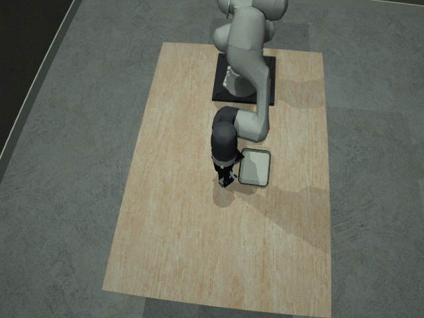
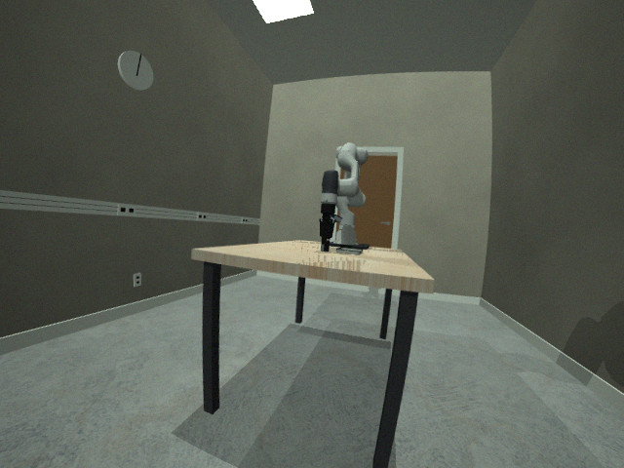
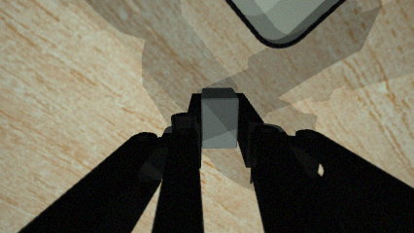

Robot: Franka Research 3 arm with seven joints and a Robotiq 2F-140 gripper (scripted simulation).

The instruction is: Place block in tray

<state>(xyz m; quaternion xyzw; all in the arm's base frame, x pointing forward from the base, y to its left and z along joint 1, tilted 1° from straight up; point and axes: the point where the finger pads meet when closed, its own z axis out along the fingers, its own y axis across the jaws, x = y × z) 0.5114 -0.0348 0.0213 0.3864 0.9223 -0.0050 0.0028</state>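
Now: hand 80 mm past the white tray, 120 mm to the right of it and 20 mm above it. Also, from my hand: small grey block (20 mm below).
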